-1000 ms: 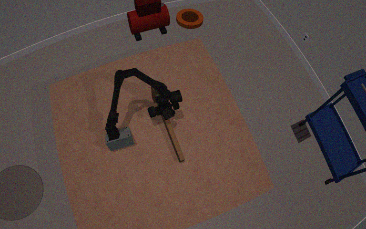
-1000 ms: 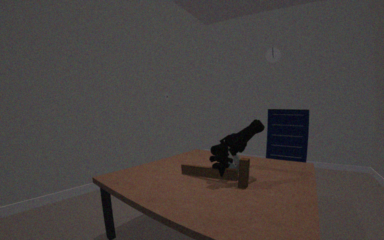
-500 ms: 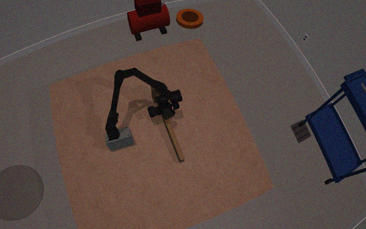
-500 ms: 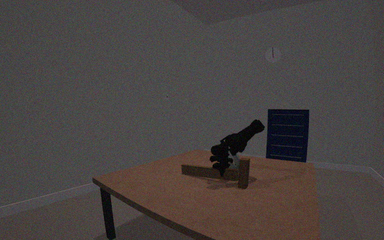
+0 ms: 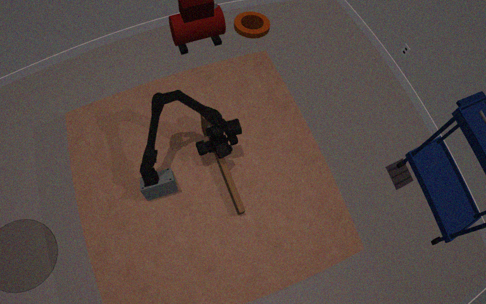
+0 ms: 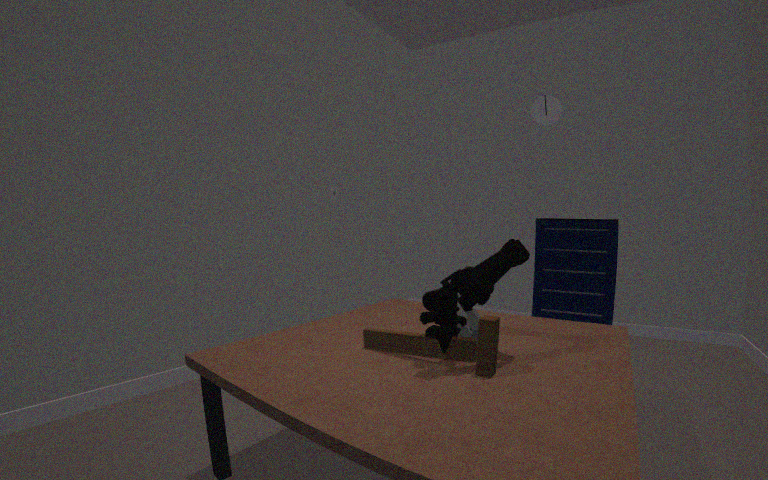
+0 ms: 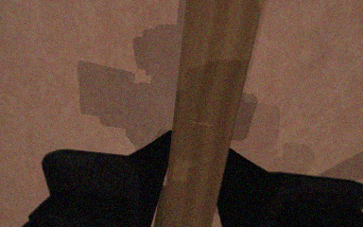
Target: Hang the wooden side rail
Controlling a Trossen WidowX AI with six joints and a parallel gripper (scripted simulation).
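Now: gripper tip 13 cm to the right of the headboard post, 4 cm below it and 2 cm past it.
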